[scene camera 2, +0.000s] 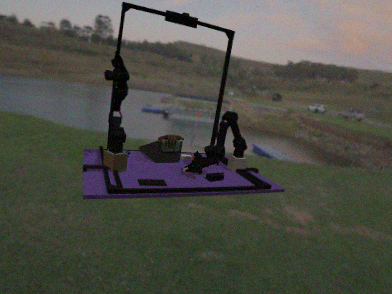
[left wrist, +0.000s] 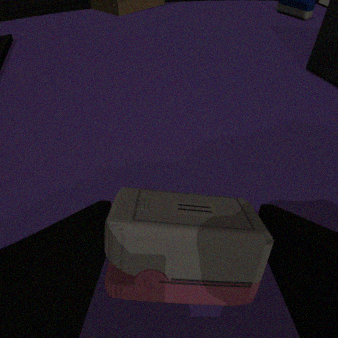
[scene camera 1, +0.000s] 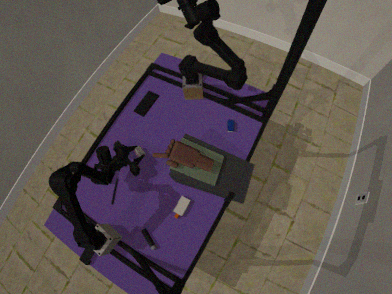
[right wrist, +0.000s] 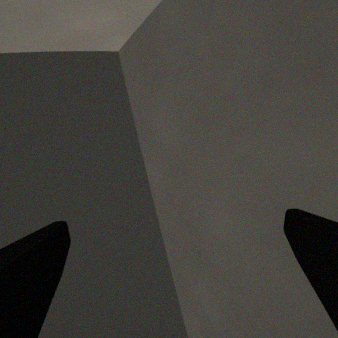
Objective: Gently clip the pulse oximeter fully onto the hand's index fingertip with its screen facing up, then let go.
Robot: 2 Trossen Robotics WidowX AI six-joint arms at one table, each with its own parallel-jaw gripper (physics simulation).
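Seen in the pictures: left gripper, fingertip midpoint: point(scene camera 2: 185, 169) point(left wrist: 185, 213) point(scene camera 1: 140, 150); right gripper, fingertip midpoint: point(scene camera 2: 118, 55) point(right wrist: 177, 226); left arm's base at its link origin: point(scene camera 2: 238, 156) point(scene camera 1: 98, 240); right arm's base at its link origin: point(scene camera 2: 116, 151) point(scene camera 1: 192, 79).
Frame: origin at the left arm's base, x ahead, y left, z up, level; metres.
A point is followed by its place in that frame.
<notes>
The pulse oximeter point(scene camera 1: 139, 151) @[x 0.421, y 0.136, z -0.065 m] point(left wrist: 185, 245) @[x 0.411, y 0.143, z -0.066 m], a pale grey clip with a translucent red lower part, is between the fingers of my left gripper point(left wrist: 185, 213) @[x 0.429, y 0.138, z -0.076 m], which is shut on it above the table. In scene camera 1 it is left of the brown hand's point(scene camera 1: 189, 154) @[x 0.520, y -0.114, z 0.078 m] point(scene camera 2: 171, 137) @[x 0.509, y -0.026, z 0.087 m] extended index finger point(scene camera 1: 160, 155), with a gap between them. The hand lies palm region on a green pad point(scene camera 1: 216, 176) @[x 0.524, y -0.242, z -0.006 m] over a dark grey wedge point(scene camera 1: 242, 181) @[x 0.583, y -0.345, z -0.067 m]. The oximeter's screen cannot be made out. My right gripper point(right wrist: 177, 226) @[x 0.902, y 0.200, z 0.543 m] is open and empty, raised high away from the table.
A blue-and-white block point(scene camera 1: 231, 125) @[x 0.788, y -0.153, z -0.073 m] point(left wrist: 296, 9) @[x 0.774, y -0.140, z -0.091 m], a dark flat slab point(scene camera 1: 146, 103) @[x 0.655, y 0.308, z -0.097 m] point(scene camera 2: 152, 182) @[x 0.657, y 0.321, z -0.097 m], a white box point(scene camera 1: 182, 205) @[x 0.342, y -0.187, z -0.077 m] with an orange end, a thin black stick point(scene camera 1: 115, 191) @[x 0.193, y 0.120, z -0.099 m] and a black cylinder point(scene camera 1: 148, 238) @[x 0.131, y -0.154, z -0.081 m] lie on the purple table. Black frame bars run around its edges.
</notes>
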